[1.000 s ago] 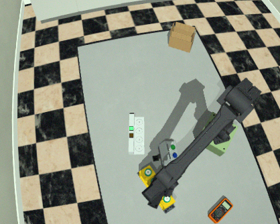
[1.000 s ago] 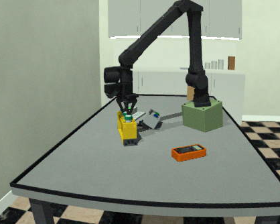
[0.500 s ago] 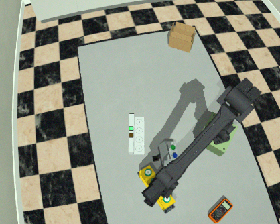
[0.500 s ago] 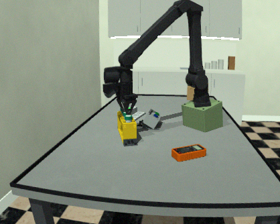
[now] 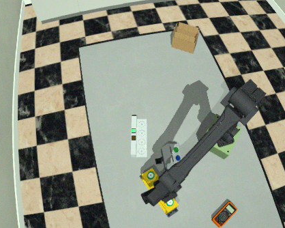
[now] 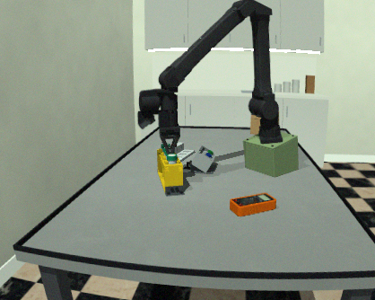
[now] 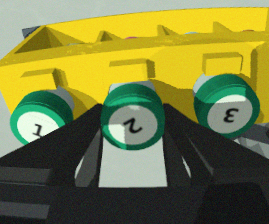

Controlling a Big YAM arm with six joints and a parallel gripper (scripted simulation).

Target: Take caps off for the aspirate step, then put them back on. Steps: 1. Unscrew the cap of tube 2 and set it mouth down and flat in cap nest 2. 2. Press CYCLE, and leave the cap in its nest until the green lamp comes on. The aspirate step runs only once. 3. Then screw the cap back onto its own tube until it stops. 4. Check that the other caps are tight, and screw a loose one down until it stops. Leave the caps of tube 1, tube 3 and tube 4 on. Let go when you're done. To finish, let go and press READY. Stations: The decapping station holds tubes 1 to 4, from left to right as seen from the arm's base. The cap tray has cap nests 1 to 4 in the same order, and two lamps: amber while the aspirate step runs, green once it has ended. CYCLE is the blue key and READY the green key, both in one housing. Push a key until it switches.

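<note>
The cap lies right at my hand. From my hand the other things lie so: grey key housing 19 cm to the right, 10 cm behind, 7 cm below; green READY key 21 cm to the right, 12 cm behind, 5 cm below; blue cycle key 17 cm to the right, 12 cm behind, 5 cm below.
</note>
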